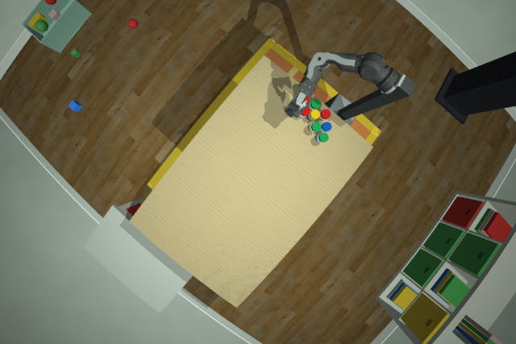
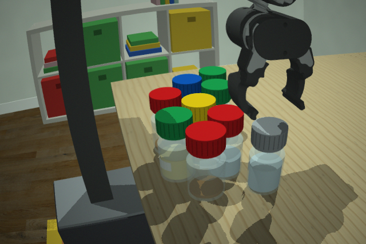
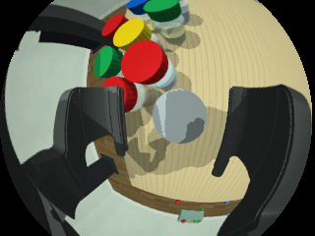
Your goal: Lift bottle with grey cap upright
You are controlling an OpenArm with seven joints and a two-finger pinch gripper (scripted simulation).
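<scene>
Now: the grey-capped bottle 9 cm below my hand. Round my hand: blue-capped bottle: 4 cm behind, 22 cm to the left, 9 cm below.
</scene>
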